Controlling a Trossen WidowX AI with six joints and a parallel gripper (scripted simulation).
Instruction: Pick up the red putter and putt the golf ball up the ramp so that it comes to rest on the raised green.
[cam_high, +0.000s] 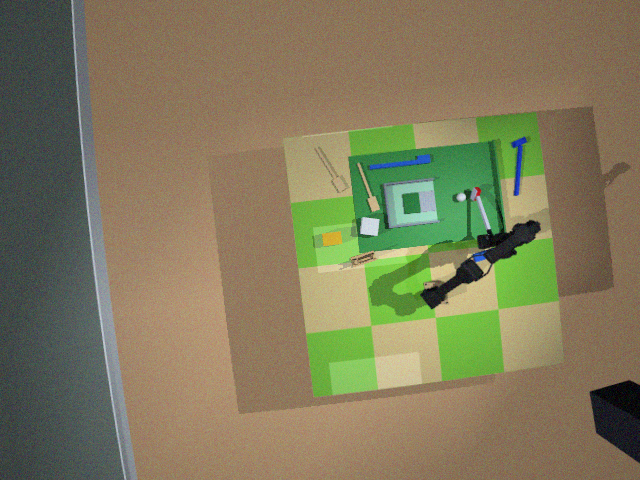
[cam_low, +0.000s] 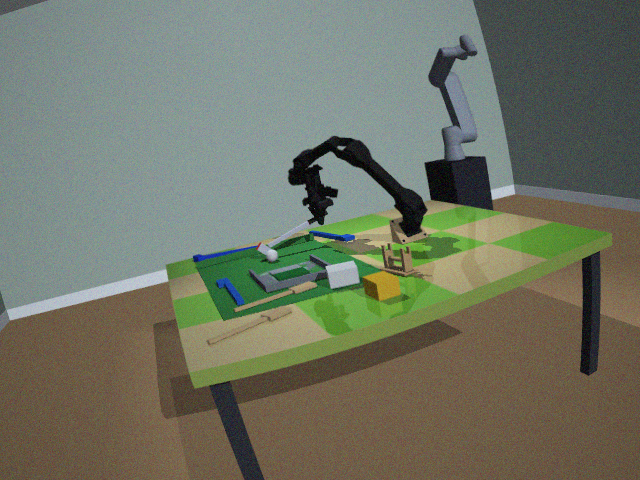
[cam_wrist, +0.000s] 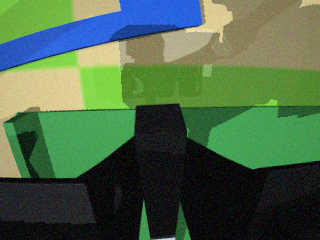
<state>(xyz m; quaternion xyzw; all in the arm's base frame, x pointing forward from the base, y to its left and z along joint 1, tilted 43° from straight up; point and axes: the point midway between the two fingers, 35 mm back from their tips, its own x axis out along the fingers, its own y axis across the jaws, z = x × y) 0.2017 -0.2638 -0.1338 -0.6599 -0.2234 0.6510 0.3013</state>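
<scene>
My gripper tip is now 120 mm short of the red putter and 10 mm above it. From my gripper tip the other things lie so: white golf ball 230 mm ahead, 50 mm to the left, 50 mm below; then white block 530 mm to the left, 180 mm ahead, 50 mm below; then blue putter 320 mm ahead, 280 mm to the right, 60 mm below.
</scene>
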